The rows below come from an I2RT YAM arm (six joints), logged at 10 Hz.
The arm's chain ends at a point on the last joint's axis. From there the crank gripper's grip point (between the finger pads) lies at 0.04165 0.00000 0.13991 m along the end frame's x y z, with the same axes.
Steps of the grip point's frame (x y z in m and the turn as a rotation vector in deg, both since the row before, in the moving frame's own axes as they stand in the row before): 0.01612, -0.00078, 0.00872, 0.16, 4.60, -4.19; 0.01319, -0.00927, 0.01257, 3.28, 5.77, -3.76; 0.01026, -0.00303, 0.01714, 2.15, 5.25, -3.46; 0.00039, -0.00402, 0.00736, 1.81, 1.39, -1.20; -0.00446, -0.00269, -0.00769, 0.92, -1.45, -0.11; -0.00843, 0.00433, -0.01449, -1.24, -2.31, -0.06; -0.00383, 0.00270, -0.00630, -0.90, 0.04, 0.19; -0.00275, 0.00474, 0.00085, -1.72, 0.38, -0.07; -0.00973, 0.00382, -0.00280, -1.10, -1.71, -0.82
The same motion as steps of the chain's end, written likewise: 0.00517, 0.00306, 0.01251, 0.16, 4.60, -4.19; -0.00030, 0.00178, 0.01777, 3.28, 5.77, -3.76; -0.00212, 0.00503, 0.02168, 2.15, 5.25, -3.46; -0.00294, 0.00129, 0.00849, 1.81, 1.39, -1.20; -0.00090, -0.00036, -0.00868, 0.92, -1.45, -0.11; -0.00276, 0.00133, -0.01602, -1.24, -2.31, -0.06; -0.00392, 0.00036, -0.00625, -0.90, 0.04, 0.19; -0.00368, 0.00060, 0.00119, -1.72, 0.38, -0.07; -0.00555, 0.00169, -0.00396, -1.10, -1.71, -0.82
